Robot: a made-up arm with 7 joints. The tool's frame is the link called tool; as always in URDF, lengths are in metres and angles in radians.
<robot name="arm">
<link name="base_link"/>
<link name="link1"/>
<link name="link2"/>
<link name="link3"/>
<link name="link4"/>
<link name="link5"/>
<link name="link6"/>
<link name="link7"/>
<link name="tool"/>
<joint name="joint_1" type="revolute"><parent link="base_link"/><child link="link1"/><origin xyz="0.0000 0.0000 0.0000" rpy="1.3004 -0.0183 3.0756"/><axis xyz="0 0 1"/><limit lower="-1.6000" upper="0.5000" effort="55" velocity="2.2"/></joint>
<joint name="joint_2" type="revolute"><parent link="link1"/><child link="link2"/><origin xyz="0.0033 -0.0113 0.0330" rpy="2.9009 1.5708 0.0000"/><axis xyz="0 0 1"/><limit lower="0.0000" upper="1.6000" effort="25" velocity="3"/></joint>
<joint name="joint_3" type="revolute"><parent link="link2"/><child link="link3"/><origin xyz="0.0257 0.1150 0.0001" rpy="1.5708 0.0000 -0.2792"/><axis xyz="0 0 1"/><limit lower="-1.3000" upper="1.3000" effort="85" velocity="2.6"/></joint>
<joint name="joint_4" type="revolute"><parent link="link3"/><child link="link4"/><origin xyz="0.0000 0.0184 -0.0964" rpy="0.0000 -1.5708 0.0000"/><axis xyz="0 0 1"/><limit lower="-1.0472" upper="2.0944" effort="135" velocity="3"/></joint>
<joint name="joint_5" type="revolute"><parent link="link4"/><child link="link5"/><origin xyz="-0.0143 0.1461 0.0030" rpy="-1.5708 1.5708 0.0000"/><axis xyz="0 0 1"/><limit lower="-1.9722" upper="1.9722" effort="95" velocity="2.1"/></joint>
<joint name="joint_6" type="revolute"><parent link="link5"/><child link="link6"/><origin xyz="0.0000 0.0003 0.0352" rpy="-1.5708 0.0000 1.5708"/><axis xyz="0 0 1"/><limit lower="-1.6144" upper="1.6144" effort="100" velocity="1.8"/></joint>
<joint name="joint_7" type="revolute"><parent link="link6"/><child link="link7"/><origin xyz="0.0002 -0.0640 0.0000" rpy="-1.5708 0.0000 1.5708"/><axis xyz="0 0 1"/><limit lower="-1.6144" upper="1.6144" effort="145" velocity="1.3"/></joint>
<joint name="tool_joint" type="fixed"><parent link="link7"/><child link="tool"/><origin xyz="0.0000 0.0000 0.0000" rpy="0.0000 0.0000 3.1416"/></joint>
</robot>
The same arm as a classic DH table. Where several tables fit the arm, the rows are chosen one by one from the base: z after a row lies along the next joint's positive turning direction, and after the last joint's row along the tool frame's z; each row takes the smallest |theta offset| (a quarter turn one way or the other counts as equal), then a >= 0, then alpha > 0; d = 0 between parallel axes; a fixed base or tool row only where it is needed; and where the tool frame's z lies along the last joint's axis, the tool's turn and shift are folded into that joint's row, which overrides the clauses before.
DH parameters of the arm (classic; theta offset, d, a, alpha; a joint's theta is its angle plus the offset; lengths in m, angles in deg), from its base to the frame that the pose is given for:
base (fixed): -4.07 0 0 -74.51
joint_1: -75.12 0.033 -0.0118 -90
joint_2: 74 -0.0004 -0.007 90
joint_3: 90 -0.214 0.0184 -90
joint_4: 90 0.003 0.0143 90
joint_5: 0 0.1813 0.0003 -90
joint_6: -90 0 0.064 90
joint_7: 0 -0.0002 0 0
Joint limits (deg, base to tool): -91.67..28.65 0..91.67 -74.48..74.48 -60..120 -113..113 -92.5..92.5 -92.5..92.5

